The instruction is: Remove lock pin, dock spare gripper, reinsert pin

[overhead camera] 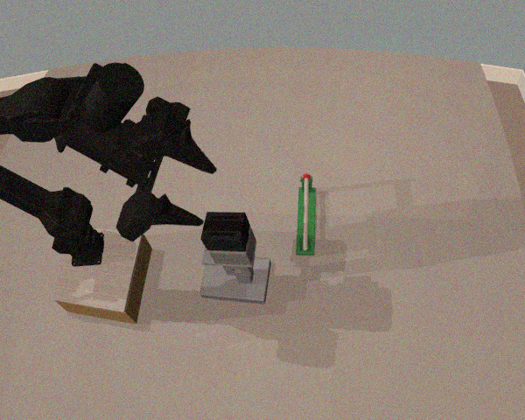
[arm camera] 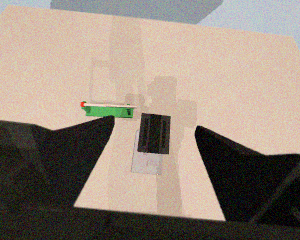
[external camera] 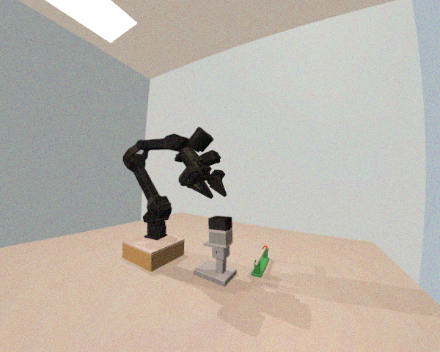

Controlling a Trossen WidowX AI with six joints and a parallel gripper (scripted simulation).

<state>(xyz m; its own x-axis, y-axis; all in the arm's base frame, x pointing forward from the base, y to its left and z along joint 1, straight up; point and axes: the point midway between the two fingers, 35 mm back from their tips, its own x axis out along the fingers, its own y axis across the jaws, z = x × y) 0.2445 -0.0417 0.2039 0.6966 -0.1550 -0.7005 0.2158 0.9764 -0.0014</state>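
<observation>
The green pin holder is 130 mm ahead of my gripper tip, 100 mm to the left of it and 220 mm below it. From my gripper tip the other things lie so: spare gripper 10 mm ahead, 10 mm to the right, 120 mm below; grey mount 190 mm below.
</observation>
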